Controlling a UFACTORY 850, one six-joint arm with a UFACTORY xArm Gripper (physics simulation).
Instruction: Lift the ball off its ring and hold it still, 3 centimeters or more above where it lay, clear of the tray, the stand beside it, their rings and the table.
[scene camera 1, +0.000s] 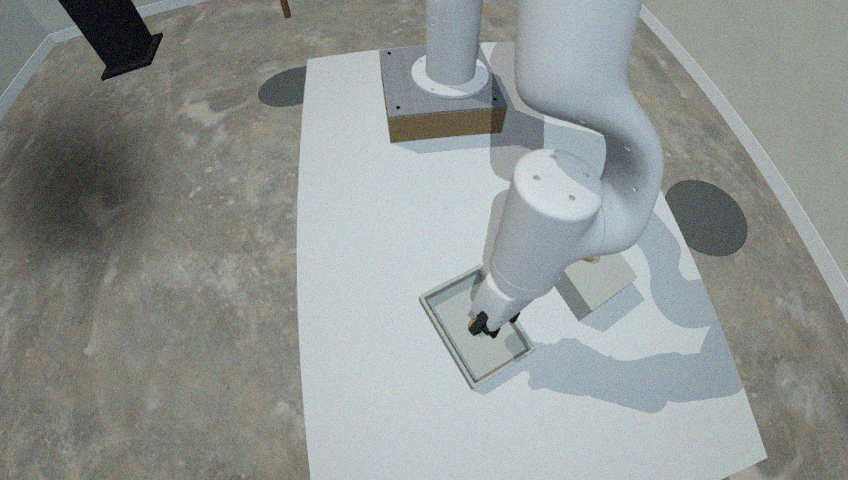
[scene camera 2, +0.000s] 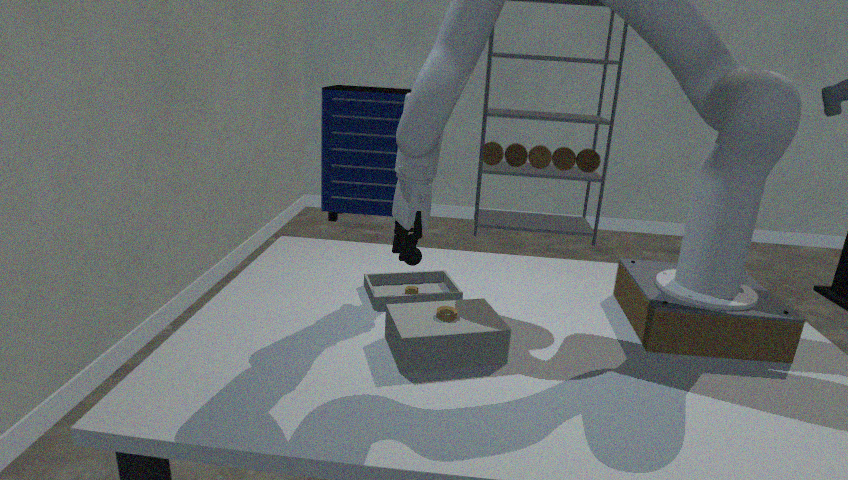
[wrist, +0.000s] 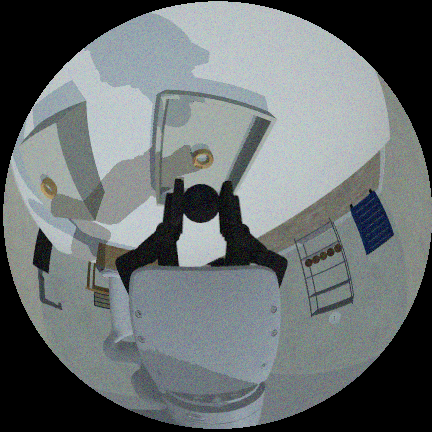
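Note:
The black ball (scene camera 2: 412, 256) (wrist: 201, 203) is held between the two black fingertips of my gripper (wrist: 201, 188) (scene camera 2: 408, 249). In scene camera 2 it hangs above the grey tray (scene camera 2: 413, 299) (scene camera 1: 447, 343) (wrist: 157, 145), with a visible gap below it. In scene camera 1 the black fingers show over the tray and the ball is hard to tell from them. One orange ring (scene camera 2: 411, 290) (wrist: 203, 158) lies bare on the tray floor. The other orange ring (scene camera 2: 446, 313) (wrist: 49, 188) lies empty on top of the grey stand (scene camera 2: 455, 353) (scene camera 1: 598, 285) (wrist: 80, 145) beside the tray.
The arm's base stands on a wood-sided block (scene camera 1: 446, 126) (scene camera 2: 720, 342) on the white table (scene camera 1: 357, 237) (scene camera 2: 226, 333). A blue drawer cabinet (scene camera 2: 357, 151) and a metal shelf rack (scene camera 2: 544, 114) stand on the floor behind the table.

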